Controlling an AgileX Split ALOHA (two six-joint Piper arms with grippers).
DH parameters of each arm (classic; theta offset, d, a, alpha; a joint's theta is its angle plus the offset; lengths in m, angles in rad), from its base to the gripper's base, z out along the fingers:
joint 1: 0 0.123 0 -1.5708
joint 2: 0.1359 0 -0.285 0
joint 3: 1.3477 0 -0.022 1.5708
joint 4: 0 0.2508 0 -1.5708
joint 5: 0 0 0.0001 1.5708
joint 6: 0 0.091 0 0
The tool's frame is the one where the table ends.
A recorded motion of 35 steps. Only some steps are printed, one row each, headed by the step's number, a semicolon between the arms.
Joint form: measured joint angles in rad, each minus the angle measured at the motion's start. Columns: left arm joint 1, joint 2, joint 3, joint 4, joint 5, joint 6; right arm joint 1, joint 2, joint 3, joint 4, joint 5, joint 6.
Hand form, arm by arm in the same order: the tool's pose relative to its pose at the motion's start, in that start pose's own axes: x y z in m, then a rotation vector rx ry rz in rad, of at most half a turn. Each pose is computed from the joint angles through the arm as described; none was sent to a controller.
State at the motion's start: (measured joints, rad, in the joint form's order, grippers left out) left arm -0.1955 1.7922 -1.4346 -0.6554 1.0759 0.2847; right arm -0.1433 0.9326 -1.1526 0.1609 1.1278 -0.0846
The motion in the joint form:
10: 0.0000 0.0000 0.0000 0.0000 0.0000 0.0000; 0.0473 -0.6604 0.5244 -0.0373 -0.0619 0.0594
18: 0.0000 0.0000 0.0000 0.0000 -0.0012 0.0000; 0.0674 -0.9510 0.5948 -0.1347 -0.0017 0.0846
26: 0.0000 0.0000 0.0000 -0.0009 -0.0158 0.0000; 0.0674 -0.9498 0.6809 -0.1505 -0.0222 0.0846
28: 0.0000 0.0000 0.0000 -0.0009 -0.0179 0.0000; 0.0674 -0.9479 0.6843 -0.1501 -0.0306 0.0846
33: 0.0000 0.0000 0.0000 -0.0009 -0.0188 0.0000; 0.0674 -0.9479 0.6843 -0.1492 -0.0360 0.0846
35: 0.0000 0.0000 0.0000 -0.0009 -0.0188 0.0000; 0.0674 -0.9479 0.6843 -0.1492 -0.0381 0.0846
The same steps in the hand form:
10: 0.0000 0.0000 0.0000 0.0000 0.0000 0.0000; 0.1571 0.0033 -0.0202 -0.0006 -0.1905 -0.0059
18: -0.0001 0.0000 0.0000 -0.0003 -0.0012 0.0000; 0.2070 -0.0039 -0.0362 0.0666 -0.3480 -0.0439
26: -0.0014 0.0003 0.0000 -0.0037 -0.0154 -0.0004; 0.2136 -0.0078 -0.0129 0.0836 -0.2814 -0.0444
28: -0.0016 0.0004 0.0000 -0.0043 -0.0174 -0.0004; 0.2130 -0.0078 -0.0120 0.0831 -0.2845 -0.0444
33: -0.0017 0.0004 0.0000 -0.0045 -0.0183 -0.0004; 0.2126 -0.0077 -0.0121 0.0822 -0.2899 -0.0443
35: -0.0017 0.0004 0.0000 -0.0045 -0.0183 -0.0004; 0.2124 -0.0077 -0.0122 0.0821 -0.2920 -0.0444

